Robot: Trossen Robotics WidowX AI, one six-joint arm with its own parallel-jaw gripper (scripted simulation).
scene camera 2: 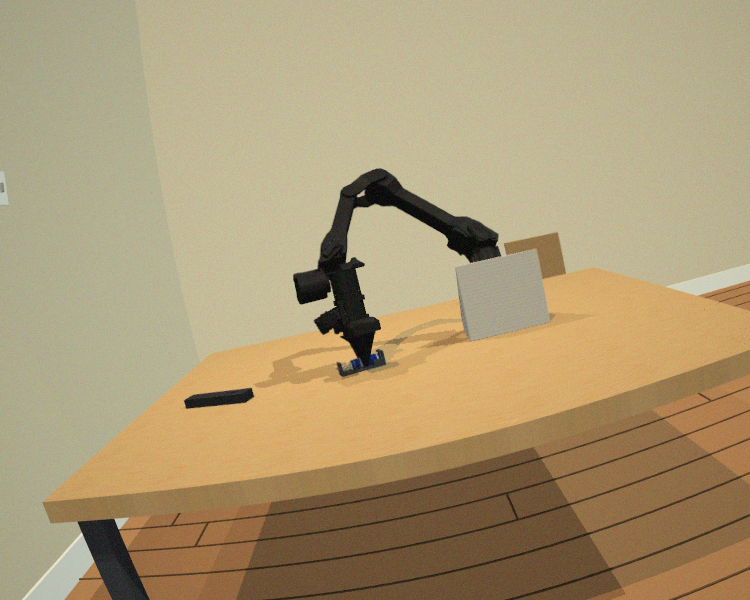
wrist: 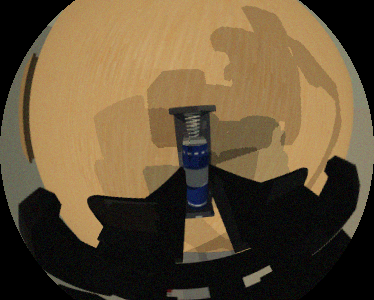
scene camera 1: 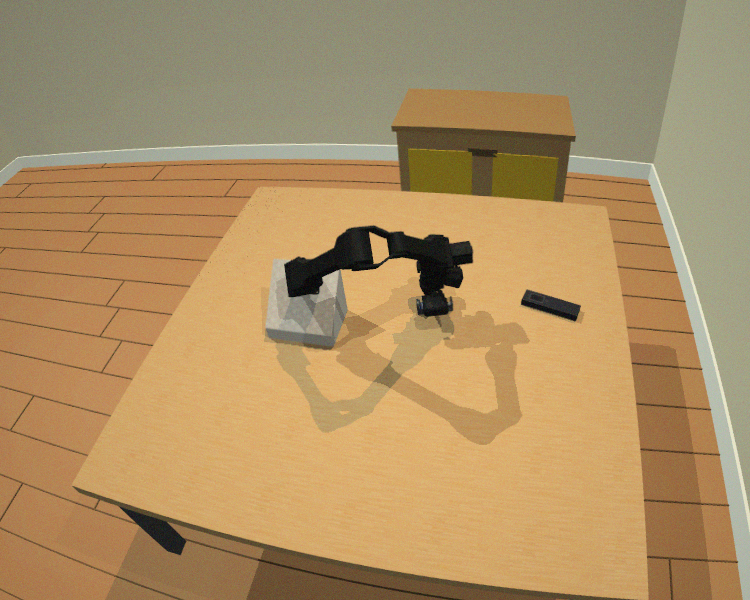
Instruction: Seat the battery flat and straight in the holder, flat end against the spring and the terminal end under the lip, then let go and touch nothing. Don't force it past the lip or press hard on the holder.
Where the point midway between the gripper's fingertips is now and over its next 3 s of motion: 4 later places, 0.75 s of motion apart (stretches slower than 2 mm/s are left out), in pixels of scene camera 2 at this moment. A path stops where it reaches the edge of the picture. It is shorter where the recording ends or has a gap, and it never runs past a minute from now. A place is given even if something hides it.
The gripper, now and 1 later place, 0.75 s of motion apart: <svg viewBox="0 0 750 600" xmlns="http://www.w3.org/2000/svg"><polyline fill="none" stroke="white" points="365,365 364,349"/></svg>
